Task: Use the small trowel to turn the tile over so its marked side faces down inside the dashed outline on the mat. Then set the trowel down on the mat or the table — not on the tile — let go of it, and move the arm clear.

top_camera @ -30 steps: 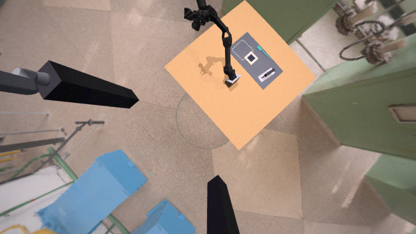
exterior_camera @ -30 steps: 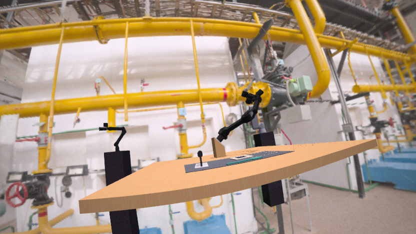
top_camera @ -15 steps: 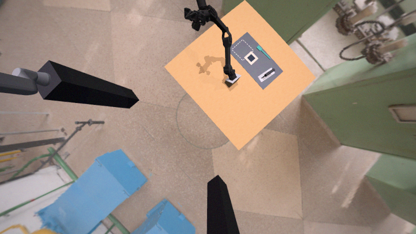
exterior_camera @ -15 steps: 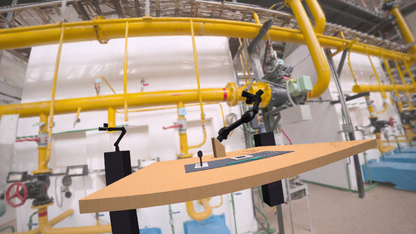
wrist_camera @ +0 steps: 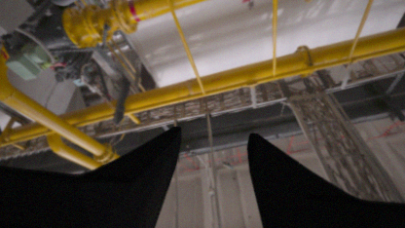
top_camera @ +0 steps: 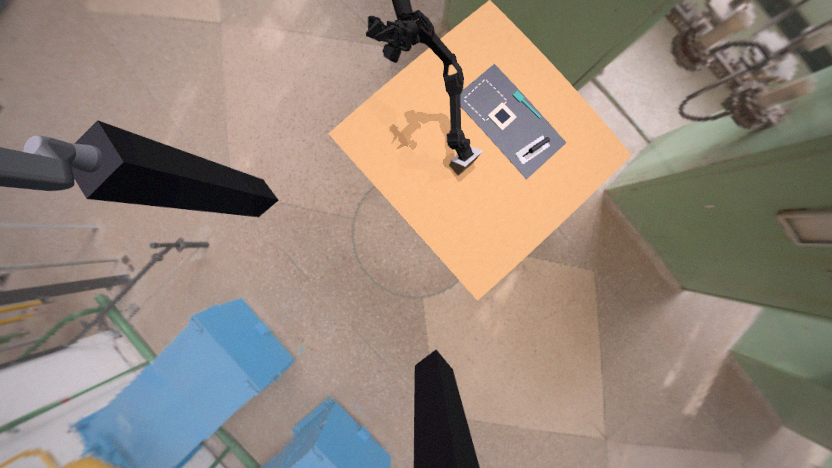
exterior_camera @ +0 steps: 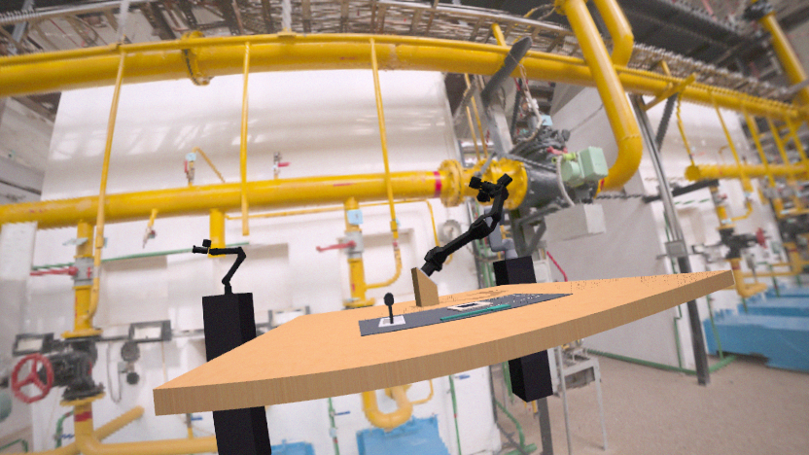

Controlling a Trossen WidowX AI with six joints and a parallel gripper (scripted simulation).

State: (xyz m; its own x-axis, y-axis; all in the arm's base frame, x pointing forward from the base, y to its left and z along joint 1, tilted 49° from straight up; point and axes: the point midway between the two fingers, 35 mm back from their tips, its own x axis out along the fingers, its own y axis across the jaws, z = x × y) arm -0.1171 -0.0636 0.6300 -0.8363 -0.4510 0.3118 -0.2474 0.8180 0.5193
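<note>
Now: the small trowel 54 cm ahead of my gripper tip, 62 cm to the right of it and 57 cm below it. From my gripper tip the other things lie so: grey mat (57 cm ahead, 41 cm to the right, 63 cm below); then teal trowel (71 cm ahead, 38 cm to the right, 60 cm below); then tile (54 cm ahead, 36 cm to the right, 60 cm below).
</note>
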